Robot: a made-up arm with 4 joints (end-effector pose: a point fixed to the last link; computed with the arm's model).
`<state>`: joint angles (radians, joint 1 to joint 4).
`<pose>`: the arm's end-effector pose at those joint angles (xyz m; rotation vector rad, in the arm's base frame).
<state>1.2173 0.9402 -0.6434 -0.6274</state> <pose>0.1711 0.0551 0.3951 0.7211 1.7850 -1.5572</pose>
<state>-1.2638 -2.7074 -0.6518 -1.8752</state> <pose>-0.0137 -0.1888 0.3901 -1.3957 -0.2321 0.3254</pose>
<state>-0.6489 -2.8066 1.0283 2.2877</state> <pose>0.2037 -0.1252 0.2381 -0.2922 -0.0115 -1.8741</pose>
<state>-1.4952 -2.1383 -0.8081 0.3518</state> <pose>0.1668 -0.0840 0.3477 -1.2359 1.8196 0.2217</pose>
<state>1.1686 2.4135 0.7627 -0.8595</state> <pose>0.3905 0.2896 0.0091 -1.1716 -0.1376 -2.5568</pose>
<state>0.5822 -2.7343 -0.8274 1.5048</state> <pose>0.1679 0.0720 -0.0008 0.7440 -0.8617 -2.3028</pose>
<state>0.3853 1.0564 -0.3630 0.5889</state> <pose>0.0191 0.1296 0.1724 1.1444 0.3581 -0.9051</pose>
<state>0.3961 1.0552 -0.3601 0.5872</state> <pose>0.0186 0.1297 0.1745 1.1493 0.3652 -0.9047</pose>
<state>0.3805 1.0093 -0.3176 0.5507</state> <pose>0.0108 0.1334 0.1747 1.1015 0.3380 -0.8911</pose>
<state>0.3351 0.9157 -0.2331 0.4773</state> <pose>-0.0061 0.1406 0.1698 1.0018 0.2661 -0.8631</pose>
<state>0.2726 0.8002 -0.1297 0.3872</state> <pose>-0.0287 0.1481 0.1572 0.8856 0.1621 -0.8273</pose>
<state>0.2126 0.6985 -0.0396 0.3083</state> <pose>-0.0496 0.1520 0.1403 0.7909 0.0599 -0.7935</pose>
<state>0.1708 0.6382 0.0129 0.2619</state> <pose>-0.0618 0.1526 0.1270 0.7354 -0.0068 -0.7720</pose>
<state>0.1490 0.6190 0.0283 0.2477</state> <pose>-0.0653 0.1522 0.1206 0.7126 -0.0329 -0.7645</pose>
